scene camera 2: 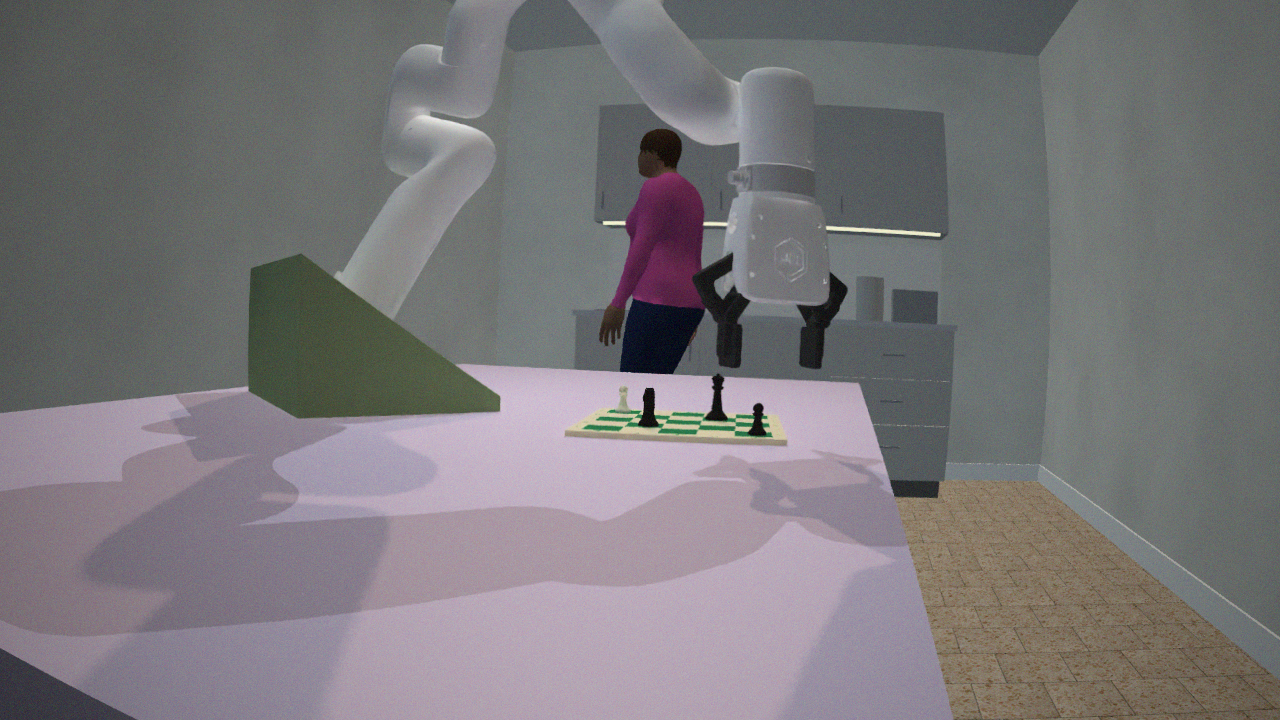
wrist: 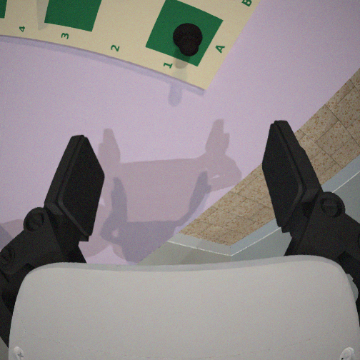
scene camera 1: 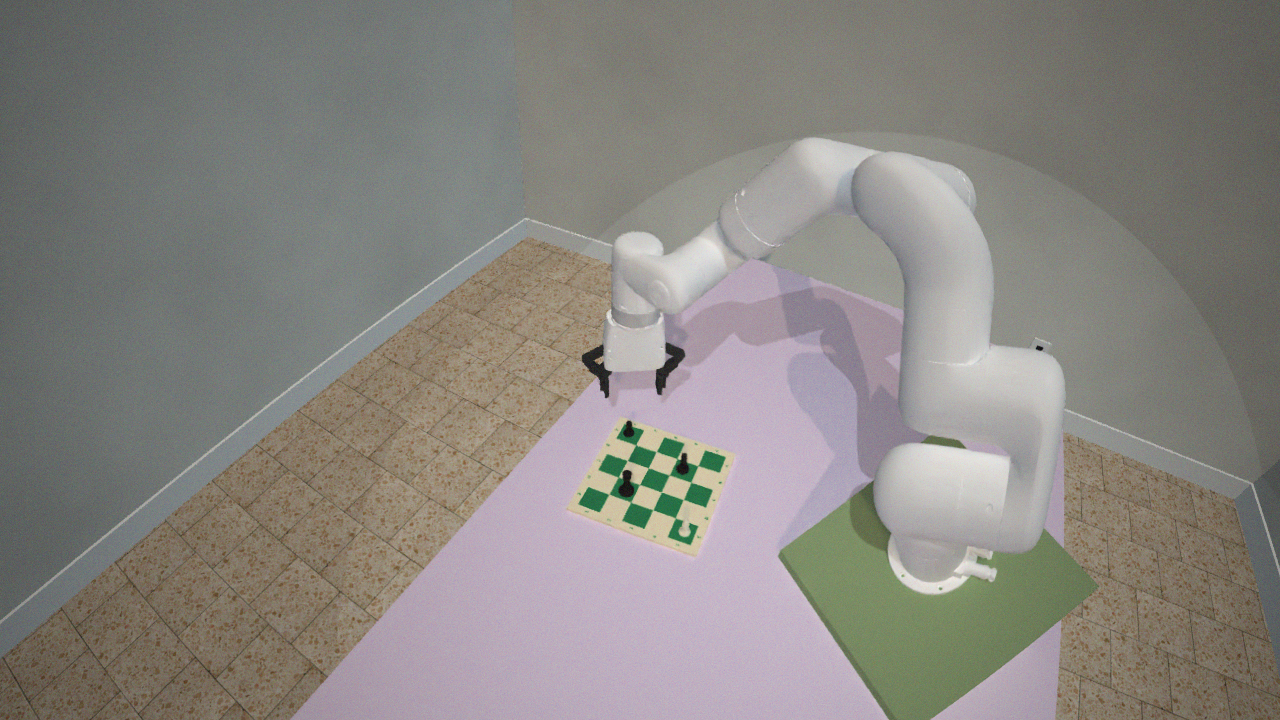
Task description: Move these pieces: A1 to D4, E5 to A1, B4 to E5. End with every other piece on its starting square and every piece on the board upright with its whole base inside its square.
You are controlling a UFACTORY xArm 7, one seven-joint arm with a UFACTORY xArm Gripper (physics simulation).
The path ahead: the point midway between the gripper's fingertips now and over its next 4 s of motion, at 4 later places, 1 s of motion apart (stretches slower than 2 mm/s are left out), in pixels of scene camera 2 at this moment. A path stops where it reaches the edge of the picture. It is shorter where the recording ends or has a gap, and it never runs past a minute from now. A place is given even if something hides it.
My gripper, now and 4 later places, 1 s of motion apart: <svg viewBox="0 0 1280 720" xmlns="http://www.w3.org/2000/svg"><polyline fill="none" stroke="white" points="771,367 767,423 757,428 760,370 660,393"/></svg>
